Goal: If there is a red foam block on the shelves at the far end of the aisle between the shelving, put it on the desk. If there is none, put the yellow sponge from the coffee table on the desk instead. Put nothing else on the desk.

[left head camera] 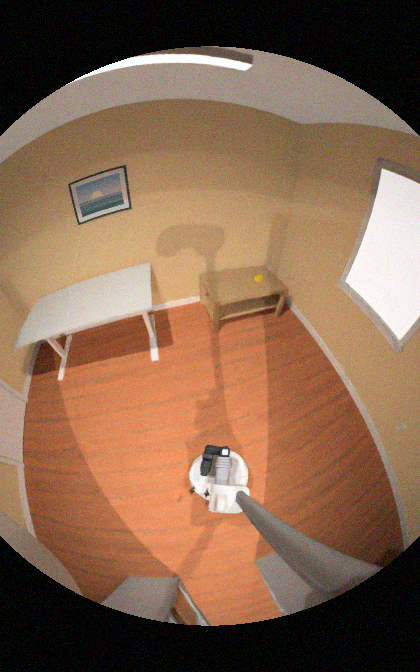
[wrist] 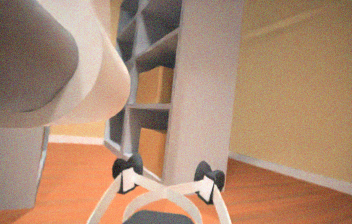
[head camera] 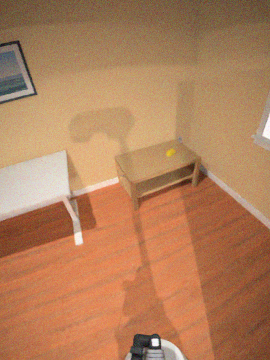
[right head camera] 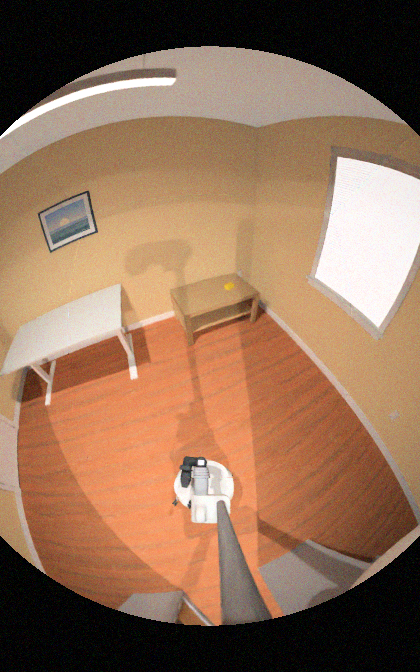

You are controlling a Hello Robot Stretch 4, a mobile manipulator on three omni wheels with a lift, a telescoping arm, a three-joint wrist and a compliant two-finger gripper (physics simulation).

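Frame: origin at the robot's base, x right, y ahead, z up, level; millimetres.
Seen in the pictures: gripper, fingertip midpoint: (wrist: pixel 169 169).
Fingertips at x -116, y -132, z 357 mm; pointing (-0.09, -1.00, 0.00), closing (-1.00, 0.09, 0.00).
Note:
A point is followed by its place in that frame.
The yellow sponge (head camera: pixel 171 152) {x 293, y 1886, z 460 mm} (left head camera: pixel 259 278) (right head camera: pixel 229 286) lies on top of the wooden coffee table (head camera: pixel 145 162) {x -22, y 1759, z 423 mm} (left head camera: pixel 230 289) (right head camera: pixel 200 298), toward its right back part, in the room's corner. The white desk (head camera: pixel 35 182) {x -972, y 1158, z 693 mm} (left head camera: pixel 95 301) (right head camera: pixel 70 325) stands along the same wall to the left, with a bare top. In the wrist view my gripper (wrist: pixel 169 169) {x -116, y -132, z 357 mm} is open, with nothing between its fingertips, and points toward a grey shelf unit (wrist: pixel 205 90) {x -377, y -1168, z 615 mm}. That unit holds brown boxes. No red foam block shows in these views.
Brown boxes (wrist: pixel 162 85) {x -113, y -1375, z 643 mm} (wrist: pixel 152 150) {x -97, y -1326, z 191 mm} stand in the shelf unit. The side of another grey unit (wrist: pixel 20 165) {x 437, y -811, z 154 mm} is at the wrist view's left. Ends of both units (left head camera: pixel 142 595) (right head camera: pixel 300 575) show behind me. A framed picture (left head camera: pixel 100 195) and a window (left head camera: pixel 387 250) are on the walls.

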